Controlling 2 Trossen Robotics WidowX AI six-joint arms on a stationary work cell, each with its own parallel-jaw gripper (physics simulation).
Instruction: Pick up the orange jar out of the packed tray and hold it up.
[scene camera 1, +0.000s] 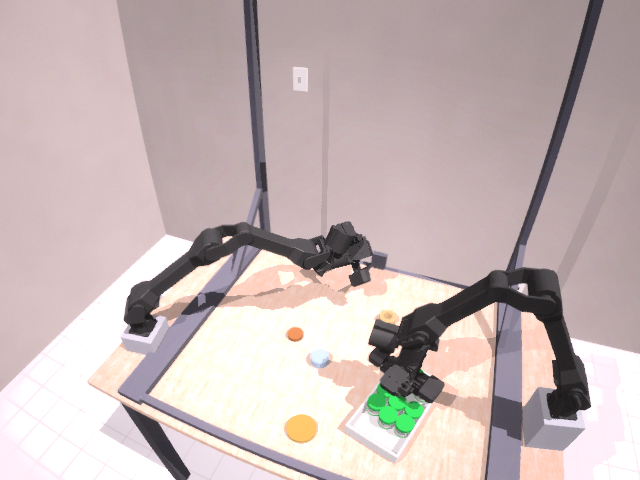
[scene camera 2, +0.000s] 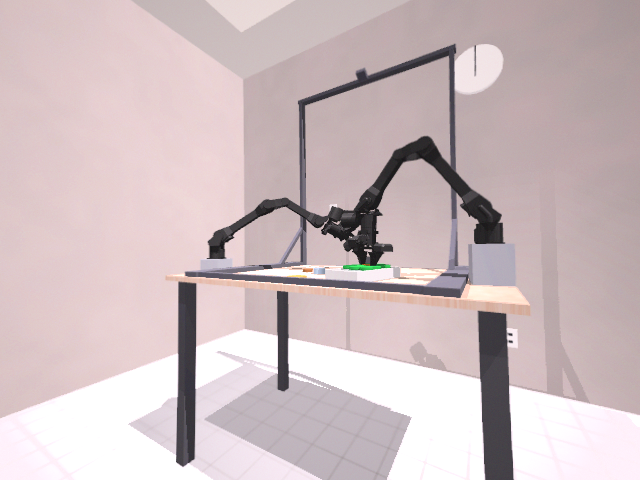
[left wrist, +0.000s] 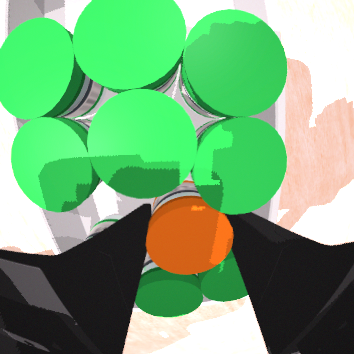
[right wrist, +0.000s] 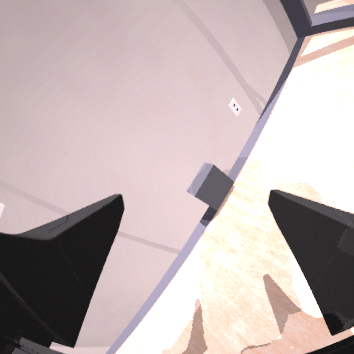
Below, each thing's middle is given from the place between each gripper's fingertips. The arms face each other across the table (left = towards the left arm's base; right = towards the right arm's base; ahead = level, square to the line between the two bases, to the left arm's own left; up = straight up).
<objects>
Right now my left hand is 40 mm short of the white tray (scene camera 1: 368, 425) and 40 mm above it. Round my left hand: orange jar (left wrist: 185, 235): 10 mm behind.
Right now the orange jar is 38 cm ahead of my right hand, 17 cm to the left of it and 11 cm below it. From my right hand the other things lie so: white tray 44 cm ahead, 17 cm to the left, 15 cm below.
</objects>
